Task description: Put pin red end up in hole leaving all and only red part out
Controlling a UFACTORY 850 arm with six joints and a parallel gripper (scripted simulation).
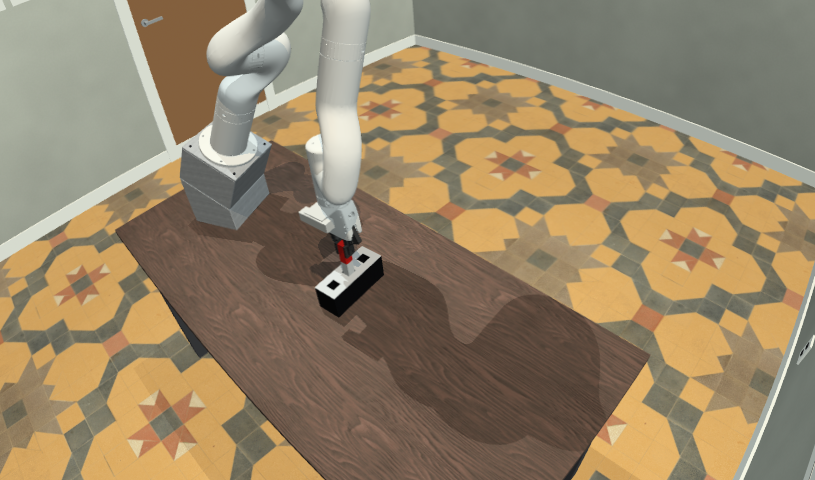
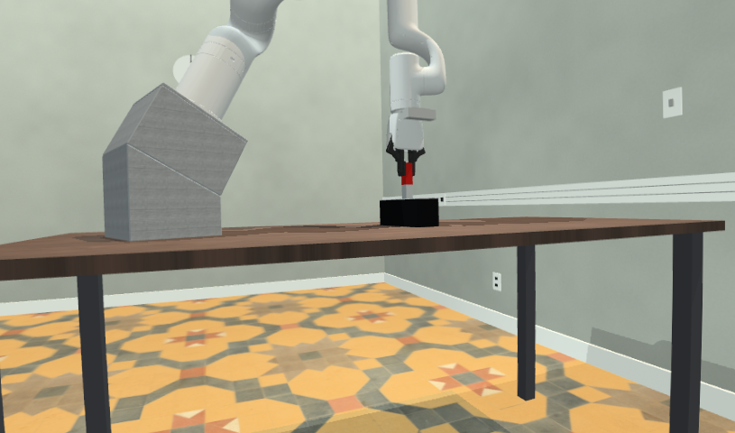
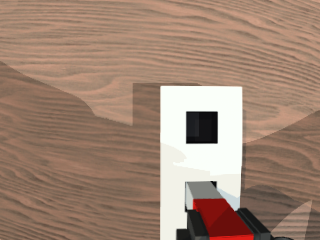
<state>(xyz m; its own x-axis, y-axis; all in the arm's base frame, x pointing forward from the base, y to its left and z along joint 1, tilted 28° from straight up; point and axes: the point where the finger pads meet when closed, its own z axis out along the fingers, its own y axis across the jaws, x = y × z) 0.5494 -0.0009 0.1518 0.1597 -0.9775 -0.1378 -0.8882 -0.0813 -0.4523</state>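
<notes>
Right now the pin is 1 cm below my hand. Round my hand: black block: 12 cm below.
</notes>
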